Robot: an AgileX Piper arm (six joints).
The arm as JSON. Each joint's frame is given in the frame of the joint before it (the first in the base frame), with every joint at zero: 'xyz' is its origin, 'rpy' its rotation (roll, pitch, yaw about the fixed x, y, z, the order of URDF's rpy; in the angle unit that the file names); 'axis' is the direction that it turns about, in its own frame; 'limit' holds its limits. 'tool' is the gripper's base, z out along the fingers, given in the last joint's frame.
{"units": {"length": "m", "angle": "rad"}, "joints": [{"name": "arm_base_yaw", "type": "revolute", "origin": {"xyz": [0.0, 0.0, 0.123], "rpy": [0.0, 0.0, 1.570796]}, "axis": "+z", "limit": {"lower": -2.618, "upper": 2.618}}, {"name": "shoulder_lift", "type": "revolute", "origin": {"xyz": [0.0, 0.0, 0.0], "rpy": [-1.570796, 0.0, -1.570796]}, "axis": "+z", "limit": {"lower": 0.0, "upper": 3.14}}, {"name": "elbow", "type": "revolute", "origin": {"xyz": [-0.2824, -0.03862, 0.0], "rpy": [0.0, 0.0, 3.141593]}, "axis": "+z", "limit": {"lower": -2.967, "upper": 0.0}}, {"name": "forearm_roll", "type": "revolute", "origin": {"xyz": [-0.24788, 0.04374, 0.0], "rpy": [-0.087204, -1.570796, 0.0]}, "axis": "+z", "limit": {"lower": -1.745, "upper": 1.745}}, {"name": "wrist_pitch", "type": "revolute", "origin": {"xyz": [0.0, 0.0, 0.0], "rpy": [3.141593, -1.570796, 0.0]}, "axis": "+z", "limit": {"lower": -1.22, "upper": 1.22}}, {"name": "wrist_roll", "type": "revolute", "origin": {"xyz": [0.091, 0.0, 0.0], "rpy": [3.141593, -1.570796, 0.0]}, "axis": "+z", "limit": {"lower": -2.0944, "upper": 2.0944}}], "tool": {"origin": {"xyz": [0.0, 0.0, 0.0], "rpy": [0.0, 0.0, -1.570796]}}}
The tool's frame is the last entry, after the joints.
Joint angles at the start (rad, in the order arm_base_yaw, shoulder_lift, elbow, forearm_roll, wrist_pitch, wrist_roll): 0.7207 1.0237 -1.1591 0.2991 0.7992 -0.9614
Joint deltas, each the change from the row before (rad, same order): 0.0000 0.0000 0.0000 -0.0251 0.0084 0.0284; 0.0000 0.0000 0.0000 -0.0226 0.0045 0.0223; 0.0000 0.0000 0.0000 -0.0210 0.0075 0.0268; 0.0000 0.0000 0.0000 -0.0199 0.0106 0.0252; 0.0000 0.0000 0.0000 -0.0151 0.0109 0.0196; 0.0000 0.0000 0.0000 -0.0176 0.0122 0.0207; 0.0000 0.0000 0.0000 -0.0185 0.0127 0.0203; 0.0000 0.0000 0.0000 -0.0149 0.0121 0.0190
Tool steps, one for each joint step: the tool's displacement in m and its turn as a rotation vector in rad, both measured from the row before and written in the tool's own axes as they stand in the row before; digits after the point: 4 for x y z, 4 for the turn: 0.0018 -0.0003 0.0000 0.0037 0.0196 0.0110; 0.0014 -0.0006 0.0000 0.0063 0.0158 0.0067; 0.0015 -0.0003 0.0000 0.0037 0.0166 0.0124; 0.0016 -0.0001 0.0000 0.0013 0.0180 0.0117; 0.0014 0.0001 0.0000 -0.0008 0.0156 0.0095; 0.0016 0.0000 0.0000 -0.0001 0.0180 0.0090; 0.0017 0.0000 0.0000 0.0005 0.0189 0.0082; 0.0015 0.0001 0.0000 -0.0005 0.0166 0.0094
